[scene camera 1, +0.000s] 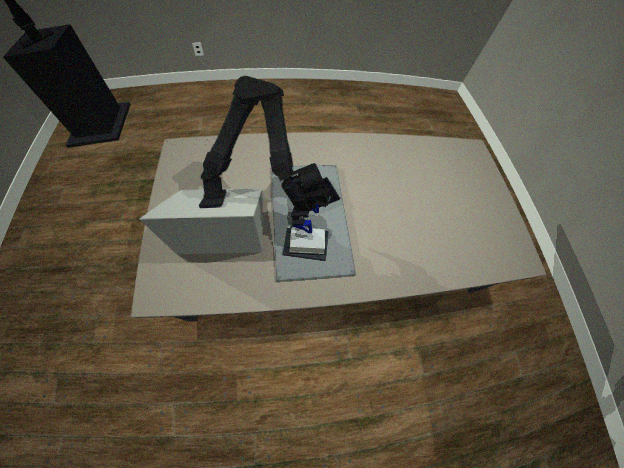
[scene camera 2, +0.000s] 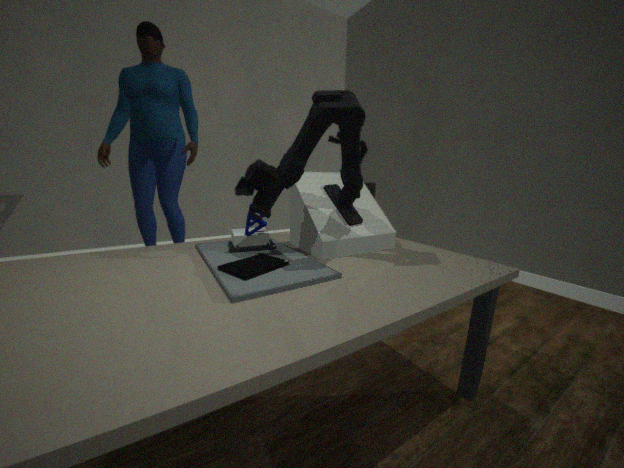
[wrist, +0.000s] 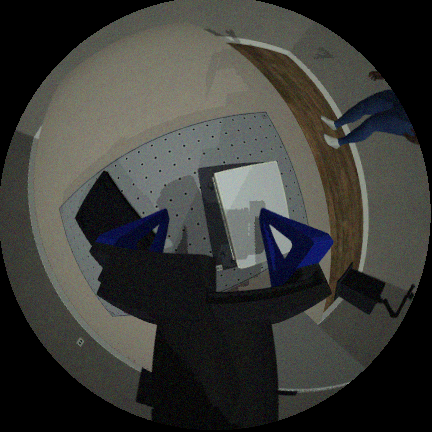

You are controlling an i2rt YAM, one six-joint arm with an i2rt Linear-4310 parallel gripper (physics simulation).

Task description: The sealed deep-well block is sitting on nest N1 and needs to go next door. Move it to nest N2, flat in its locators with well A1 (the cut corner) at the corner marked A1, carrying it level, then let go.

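Places are measured from the arm's base along level axes (x right, y ahead, z up), in centimetres.
Where they show: gripper, fingertip midpoint: [scene camera 1: 314,222] [scene camera 2: 247,230] [wrist: 213,213]; arm's base, origin of the base link: [scene camera 1: 214,199] [scene camera 2: 342,204].
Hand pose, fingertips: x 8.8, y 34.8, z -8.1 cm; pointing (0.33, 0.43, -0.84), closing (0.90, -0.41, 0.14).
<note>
Each offset is from my fingertips to the centre of the thing. Level surfaces: height alone.
The pale, box-shaped deep-well block {dx +5.4, dy -2.9, dz -3.6 cm} [scene camera 1: 307,243] [scene camera 2: 247,239] [wrist: 245,190] sits on the dark nest N1 {dx +5.0, dy -3.2, dz -6.2 cm} [scene camera 1: 286,245] [scene camera 2: 252,248] [wrist: 207,200]. Its cut corner and the A1 mark cannot be made out. The flat black nest N2 {dx -16.8, dy +4.6, dz -6.5 cm} [scene camera 2: 253,265] [wrist: 107,207] holds nothing in scene camera 2; the arm largely hides it in scene camera 1. My gripper [scene camera 1: 309,217] [scene camera 2: 255,224] [wrist: 213,213] is open, its blue fingers wide apart with nothing held. It hangs low by the block. In the wrist view one fingertip overlaps the block's top and the other is off to its left, toward N2.
Both nests lie on a grey perforated board [scene camera 1: 312,271] [scene camera 2: 297,278] [wrist: 245,137] on the beige table {dz -8.6 cm} [scene camera 1: 413,201] [scene camera 2: 126,342]. The arm stands on a sloped white base [scene camera 1: 216,236] [scene camera 2: 372,219] beside the board. A person [scene camera 2: 156,110] [wrist: 372,117] stands beyond the table.
</note>
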